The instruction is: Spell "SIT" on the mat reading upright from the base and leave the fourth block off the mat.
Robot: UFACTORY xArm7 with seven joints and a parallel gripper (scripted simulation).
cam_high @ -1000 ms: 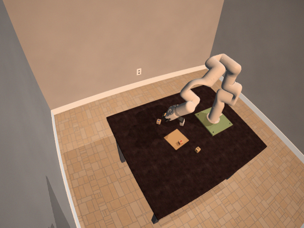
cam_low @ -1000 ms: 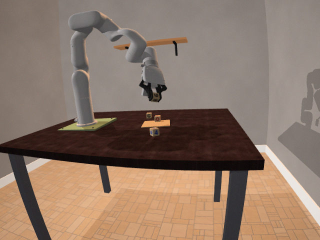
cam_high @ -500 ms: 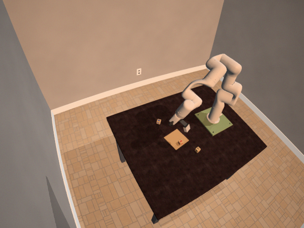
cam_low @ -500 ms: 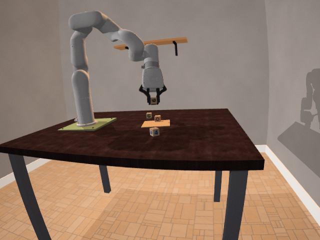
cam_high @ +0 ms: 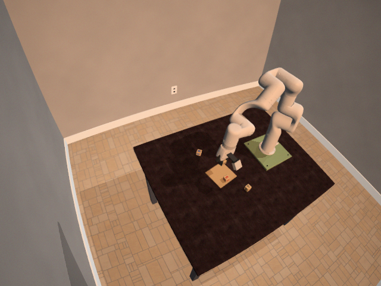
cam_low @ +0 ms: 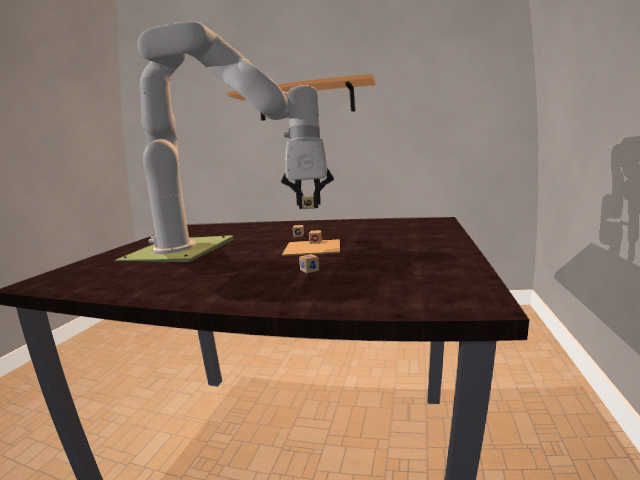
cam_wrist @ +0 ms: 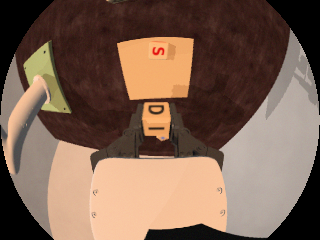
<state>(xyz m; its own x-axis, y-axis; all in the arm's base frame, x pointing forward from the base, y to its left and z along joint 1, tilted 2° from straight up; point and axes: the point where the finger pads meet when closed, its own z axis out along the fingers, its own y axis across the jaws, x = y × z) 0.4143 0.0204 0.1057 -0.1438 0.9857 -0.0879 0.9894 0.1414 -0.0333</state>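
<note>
The tan mat lies 10 mm to the left of my hand and 120 mm below it.
</note>
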